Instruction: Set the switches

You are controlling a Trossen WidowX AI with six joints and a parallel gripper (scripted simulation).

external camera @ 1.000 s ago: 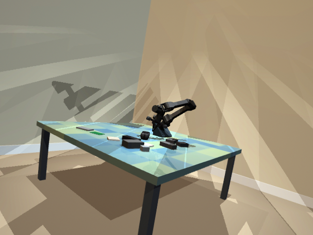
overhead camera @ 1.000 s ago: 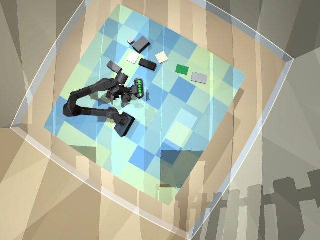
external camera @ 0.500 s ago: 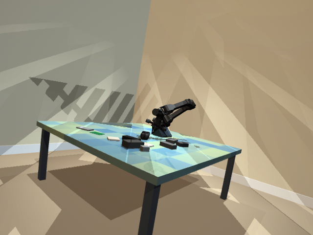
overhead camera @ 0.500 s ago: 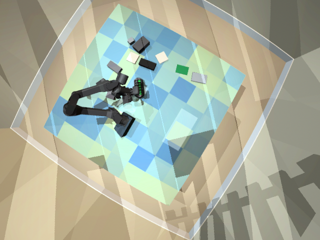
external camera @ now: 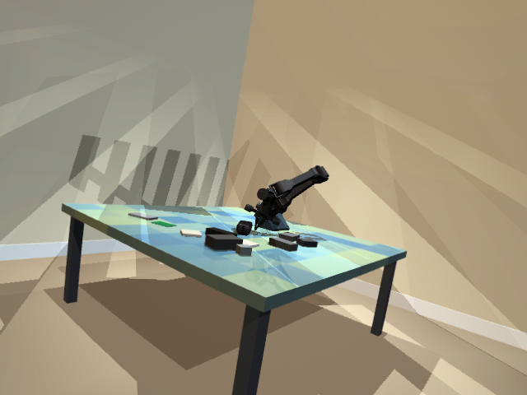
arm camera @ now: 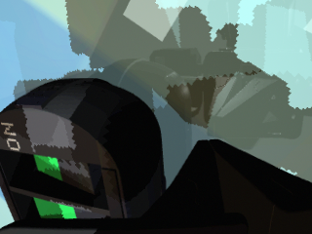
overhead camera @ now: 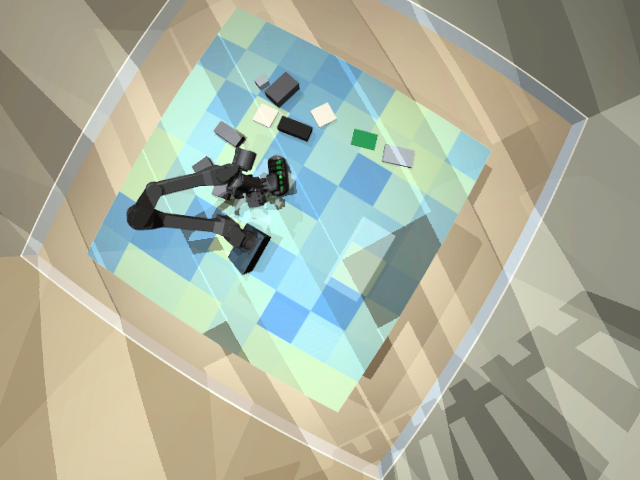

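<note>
Right now the black block is 27 cm ahead of my gripper tip and 5 cm to the left of it. From my gripper tip the other things lie so: green tile (40 cm ahead, 20 cm to the right, 1 cm below); then dark grey block (37 cm ahead, 19 cm to the left, 1 cm above); then small grey cube (36 cm ahead, 29 cm to the left).
</note>
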